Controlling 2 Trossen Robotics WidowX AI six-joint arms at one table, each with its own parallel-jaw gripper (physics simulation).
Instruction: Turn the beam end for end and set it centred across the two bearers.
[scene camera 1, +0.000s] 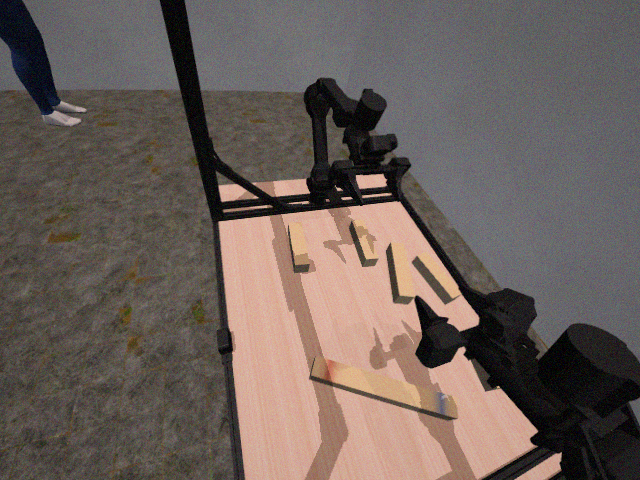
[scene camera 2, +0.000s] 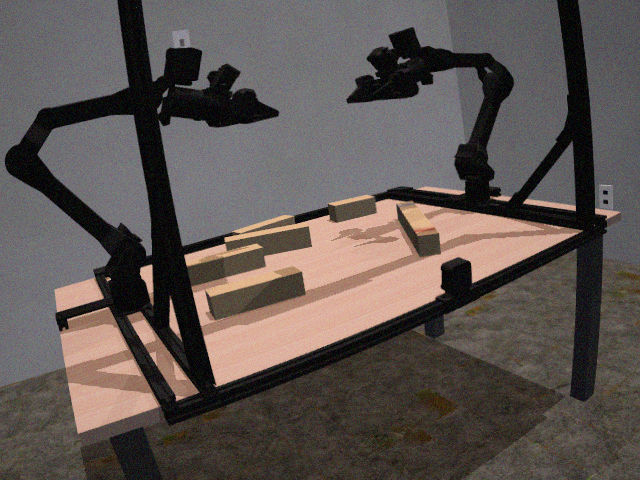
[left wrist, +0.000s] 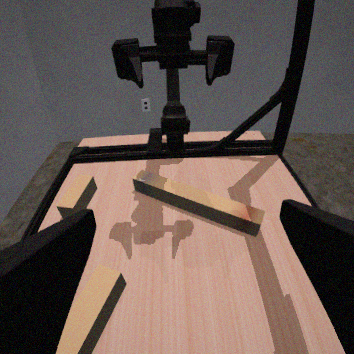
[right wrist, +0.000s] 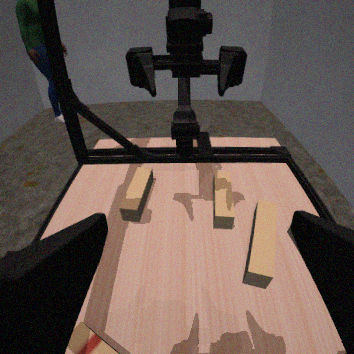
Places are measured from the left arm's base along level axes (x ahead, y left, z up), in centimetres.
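Pixels of known places: left gripper, fingertip midpoint: (scene camera 1: 381, 203) (scene camera 2: 268, 115) (left wrist: 188, 214) (right wrist: 187, 92); right gripper, fingertip midpoint: (scene camera 1: 438, 291) (scene camera 2: 358, 100) (left wrist: 174, 82) (right wrist: 201, 222); left arm's base at its link origin: (scene camera 1: 316, 199) (scene camera 2: 132, 308) (right wrist: 184, 151); right arm's base at its link origin: (scene camera 2: 478, 201) (left wrist: 174, 147).
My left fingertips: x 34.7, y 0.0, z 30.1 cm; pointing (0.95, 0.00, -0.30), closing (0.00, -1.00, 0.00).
For each thing: its middle in the pictures, then the offset to it from my left fingertips.
- long wooden beam at the middle of its body: (scene camera 2: 415, 225) (left wrist: 192, 199) (scene camera 1: 382, 388) dx +30.7, dy -3.7, dz -29.8 cm
- slanted block at the middle of its body: (scene camera 2: 264, 231) (scene camera 1: 435, 277) dx +6.7, dy +27.9, dz -29.8 cm
- shorter-looking block at the middle of its body: (scene camera 2: 352, 208) (left wrist: 77, 196) (scene camera 1: 486, 362) dx +33.4, dy +26.8, dz -29.7 cm
The long wooden beam (scene camera 1: 382, 384) (scene camera 2: 416, 224) (left wrist: 200, 200) lies flat and slanted on the table. Its red-banded end is at the upper left and its blue-banded end at the lower right in scene camera 1. Plain blocks lie apart from it: one (scene camera 1: 298, 245) (scene camera 2: 255, 291) (right wrist: 137, 192), a second (scene camera 1: 363, 242) (scene camera 2: 227, 263) (right wrist: 223, 200) and a third (scene camera 1: 400, 273) (scene camera 2: 268, 240) (right wrist: 262, 245). Which two are the bearers I cannot tell. My left gripper (scene camera 2: 278, 112) (left wrist: 188, 214) (right wrist: 187, 92) and right gripper (scene camera 2: 348, 100) (left wrist: 175, 85) (right wrist: 200, 215) are open, empty and high above the table.
Another slanted block (scene camera 1: 435, 277) lies near the wall-side rail. A shorter-looking block (scene camera 2: 351, 208) (left wrist: 77, 192) lies near that rail beyond the beam. A black frame with upright posts (scene camera 2: 573, 129) borders the table. A small black box (scene camera 2: 455, 276) sits on the near rail.
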